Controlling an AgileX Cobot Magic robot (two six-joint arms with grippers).
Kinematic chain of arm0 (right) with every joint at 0, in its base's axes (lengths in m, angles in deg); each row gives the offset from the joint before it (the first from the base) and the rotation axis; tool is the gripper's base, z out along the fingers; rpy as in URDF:
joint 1: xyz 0 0 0.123 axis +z
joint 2: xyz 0 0 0 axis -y
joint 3: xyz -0.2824 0 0.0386 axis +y
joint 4: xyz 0.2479 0 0.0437 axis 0.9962 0 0.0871
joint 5: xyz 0 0 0 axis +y
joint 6: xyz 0.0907 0 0.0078 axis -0.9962 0 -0.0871
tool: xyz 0 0 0 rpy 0 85 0
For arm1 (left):
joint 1: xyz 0 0 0.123 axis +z
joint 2: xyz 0 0 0 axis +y
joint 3: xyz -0.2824 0 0.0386 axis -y
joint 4: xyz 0.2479 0 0.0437 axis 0.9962 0 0.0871
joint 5: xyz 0 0 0 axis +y
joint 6: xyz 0.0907 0 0.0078 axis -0.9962 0 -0.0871
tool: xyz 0 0 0 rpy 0 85 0
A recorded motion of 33 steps. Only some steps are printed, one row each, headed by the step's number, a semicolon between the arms.
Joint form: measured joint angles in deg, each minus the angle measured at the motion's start. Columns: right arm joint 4, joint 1, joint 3, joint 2, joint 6, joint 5; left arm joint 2, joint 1, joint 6, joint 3, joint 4, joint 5.
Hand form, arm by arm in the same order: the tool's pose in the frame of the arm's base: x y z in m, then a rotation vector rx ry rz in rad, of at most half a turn. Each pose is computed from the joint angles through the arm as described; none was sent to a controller.
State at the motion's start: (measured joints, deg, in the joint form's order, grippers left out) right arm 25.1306 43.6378 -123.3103 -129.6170 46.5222 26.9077; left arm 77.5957 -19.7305 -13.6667 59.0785 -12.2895 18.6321
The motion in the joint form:
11: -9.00 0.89 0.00 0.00 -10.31 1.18; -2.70 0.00 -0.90 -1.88 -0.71 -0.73
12: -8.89 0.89 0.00 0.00 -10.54 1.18; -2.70 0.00 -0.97 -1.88 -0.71 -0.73
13: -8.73 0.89 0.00 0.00 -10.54 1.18; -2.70 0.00 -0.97 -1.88 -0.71 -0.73
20: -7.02 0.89 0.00 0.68 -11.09 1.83; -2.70 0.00 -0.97 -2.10 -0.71 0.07
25: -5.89 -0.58 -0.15 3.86 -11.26 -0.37; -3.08 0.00 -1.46 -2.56 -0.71 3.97
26: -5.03 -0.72 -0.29 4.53 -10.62 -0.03; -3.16 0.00 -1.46 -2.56 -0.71 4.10
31: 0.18 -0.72 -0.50 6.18 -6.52 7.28; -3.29 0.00 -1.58 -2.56 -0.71 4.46
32: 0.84 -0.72 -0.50 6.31 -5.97 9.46; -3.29 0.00 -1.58 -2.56 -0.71 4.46
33: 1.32 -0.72 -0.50 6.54 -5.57 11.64; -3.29 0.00 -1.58 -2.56 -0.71 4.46
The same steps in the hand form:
11: 0.3768 0.3874 0.2890 -1.2091 1.6979 0.3775; 0.2723 -0.1044 0.3262 0.4413 2.0596 -0.2569
12: 0.3768 0.3875 0.2890 -1.2048 1.7013 0.3820; 0.2723 -0.1044 0.3262 0.4426 2.0593 -0.2562
13: 0.3767 0.3875 0.2891 -1.2033 1.7022 0.3848; 0.2723 -0.1044 0.3262 0.4426 2.0593 -0.2562
20: 0.3738 0.3869 0.2950 -1.1818 1.7158 0.4236; 0.2713 -0.1043 0.3239 0.4482 2.0761 -0.2572
25: 0.3773 0.3709 0.3287 -1.0903 1.6586 0.4313; 0.2658 -0.1037 0.3182 0.4820 2.1385 -0.2587
26: 0.3757 0.3687 0.3354 -1.0868 1.6487 0.4397; 0.2654 -0.1036 0.3184 0.4826 2.1392 -0.2590
31: 0.3620 0.3665 0.3436 -1.1801 1.6780 0.5117; 0.2647 -0.1035 0.3186 0.4868 2.1422 -0.2587
32: 0.3591 0.3663 0.3423 -1.2115 1.6944 0.5255; 0.2647 -0.1035 0.3186 0.4868 2.1422 -0.2587
33: 0.3560 0.3656 0.3419 -1.2421 1.7097 0.5380; 0.2647 -0.1035 0.3186 0.4868 2.1422 -0.2587

